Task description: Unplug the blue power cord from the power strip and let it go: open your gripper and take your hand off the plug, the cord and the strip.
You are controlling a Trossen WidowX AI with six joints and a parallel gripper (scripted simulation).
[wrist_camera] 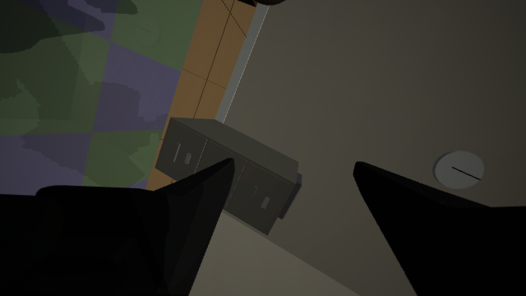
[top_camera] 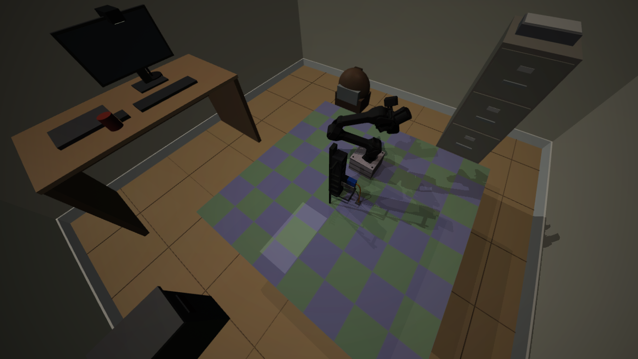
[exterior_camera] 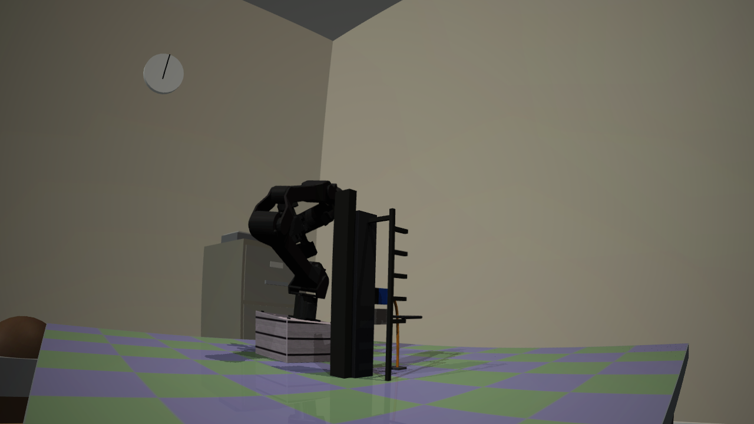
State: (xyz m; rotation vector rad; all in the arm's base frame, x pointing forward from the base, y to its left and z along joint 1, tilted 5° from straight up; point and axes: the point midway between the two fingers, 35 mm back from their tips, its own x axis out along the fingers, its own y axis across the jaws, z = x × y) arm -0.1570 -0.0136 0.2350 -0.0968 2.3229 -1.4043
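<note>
The blue plug lies 43 cm ahead of my gripper tip, 5 cm to the left of it and 16 cm below it.
</note>
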